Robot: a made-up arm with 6 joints. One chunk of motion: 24 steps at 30 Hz.
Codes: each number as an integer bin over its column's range. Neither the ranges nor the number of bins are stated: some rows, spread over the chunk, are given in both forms.
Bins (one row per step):
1: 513 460 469 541 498 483
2: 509 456 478 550 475 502
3: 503 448 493 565 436 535
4: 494 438 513 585 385 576
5: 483 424 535 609 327 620
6: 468 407 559 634 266 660
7: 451 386 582 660 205 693
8: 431 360 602 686 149 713
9: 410 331 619 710 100 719
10: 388 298 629 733 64 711
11: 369 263 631 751 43 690
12: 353 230 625 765 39 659
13: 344 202 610 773 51 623
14: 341 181 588 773 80 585
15: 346 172 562 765 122 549
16: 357 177 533 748 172 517
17: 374 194 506 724 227 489
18: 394 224 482 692 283 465
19: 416 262 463 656 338 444
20: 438 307 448 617 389 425
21: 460 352 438 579 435 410
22: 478 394 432 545 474 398
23: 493 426 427 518 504 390
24: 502 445 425 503 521 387
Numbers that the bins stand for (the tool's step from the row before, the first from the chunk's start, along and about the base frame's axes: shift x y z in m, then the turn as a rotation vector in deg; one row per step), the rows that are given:
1: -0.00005 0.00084 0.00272 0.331 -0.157 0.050
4: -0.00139 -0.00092 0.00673 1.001 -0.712 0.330
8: -0.00580 -0.00717 0.01484 2.538 -1.869 0.741
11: -0.01014 -0.01494 0.01748 3.527 -2.389 0.672
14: -0.01211 -0.02151 0.01356 3.861 -2.208 0.357
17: -0.00979 -0.02046 0.00609 3.116 -1.487 0.068
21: -0.00377 -0.00781 -0.00010 0.910 -0.466 -0.169
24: -0.00082 -0.00036 -0.00129 -0.247 -0.045 -0.238
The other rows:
2: -0.00033 0.00052 0.00354 0.468 -0.270 0.108
3: -0.00075 -0.00012 0.00491 0.697 -0.461 0.207
5: -0.00216 -0.00205 0.00873 1.366 -0.996 0.462
6: -0.00321 -0.00341 0.01092 1.746 -1.295 0.582
7: -0.00440 -0.00509 0.01302 2.142 -1.594 0.681
9: -0.00727 -0.00949 0.01639 2.903 -2.110 0.759
10: -0.00881 -0.01214 0.01730 3.253 -2.286 0.735
12: -0.01127 -0.01758 0.01693 3.740 -2.409 0.579
13: -0.01190 -0.01982 0.01557 3.861 -2.350 0.471
15: -0.01176 -0.02223 0.01119 3.740 -2.002 0.249
16: -0.01098 -0.02183 0.00855 3.481 -1.756 0.153
18: -0.00839 -0.01806 0.00391 2.629 -1.212 -0.004
19: -0.00685 -0.01502 0.00218 2.081 -0.942 -0.067
20: -0.00531 -0.01142 0.00081 1.488 -0.692 -0.124
22: -0.00251 -0.00445 -0.00065 0.392 -0.275 -0.205
23: -0.00146 -0.00189 -0.00110 -0.019 -0.128 -0.229

